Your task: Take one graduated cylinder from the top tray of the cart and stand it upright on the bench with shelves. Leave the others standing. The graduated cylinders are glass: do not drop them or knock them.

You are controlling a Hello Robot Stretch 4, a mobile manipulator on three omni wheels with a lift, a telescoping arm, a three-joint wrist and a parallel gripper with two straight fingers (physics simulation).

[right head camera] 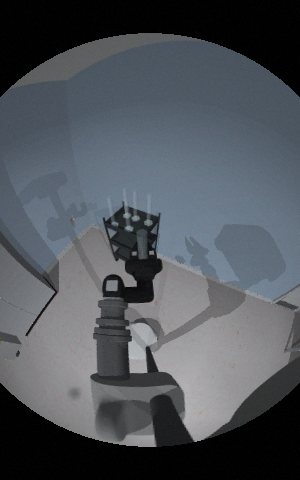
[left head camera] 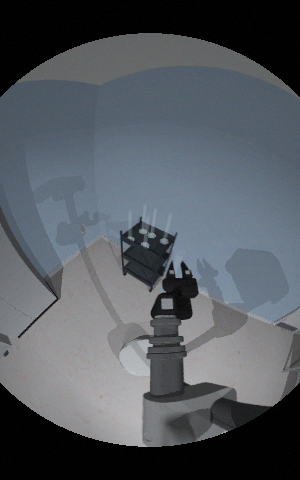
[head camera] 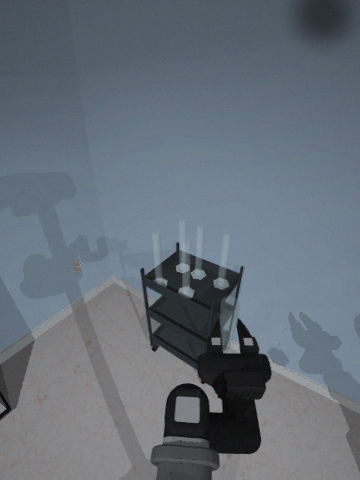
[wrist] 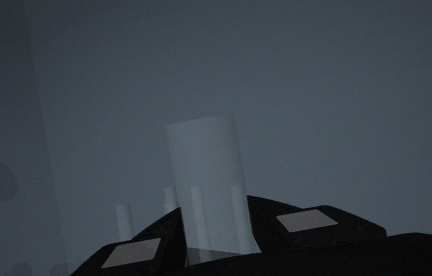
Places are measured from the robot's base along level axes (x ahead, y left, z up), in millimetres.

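Pixels of known places: gripper, fingertip midpoint: (right head camera: 141, 242) (left head camera: 176, 261) (head camera: 227, 321) (wrist: 216, 220); robot's base, origin of the base link: (right head camera: 137, 339) (left head camera: 140, 356).
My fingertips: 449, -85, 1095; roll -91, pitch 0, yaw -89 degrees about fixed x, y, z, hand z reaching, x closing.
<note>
Ahead of a thing's pixels: the offset from my fingertips to its middle, as dx, dy, dz. "spot": to the spot under its first point.
My gripper (head camera: 228, 331) (left head camera: 178, 267) (right head camera: 142, 254) (wrist: 216, 220) is shut on a clear graduated cylinder @[-5, -3, -102] (head camera: 229, 312) (right head camera: 142, 243) (wrist: 205, 155), which stands about upright between the fingers, leaning slightly in the wrist view. The gripper is in front of the right side of the dark three-tier cart @[spot: +599, +366, -624] (head camera: 146, 305) (left head camera: 122, 255) (right head camera: 159, 227), apart from it. Several other graduated cylinders, among them the rightmost one @[+644, -75, -293] (head camera: 225, 255) and the leftmost one @[+622, +277, -293] (head camera: 157, 257) (wrist: 124, 220), stand upright on its top tray. The held cylinder's foot is hidden. I cannot identify the bench with shelves.
The cart stands near a corner of blue walls. A pale block with a dark lower edge (left head camera: 30, 295) is at the left. A white round object (left head camera: 135, 357) (right head camera: 142, 340) is low beside my arm. Grey framed furniture (left head camera: 292, 357) shows at the right edge. Shadows fall on the wall.
</note>
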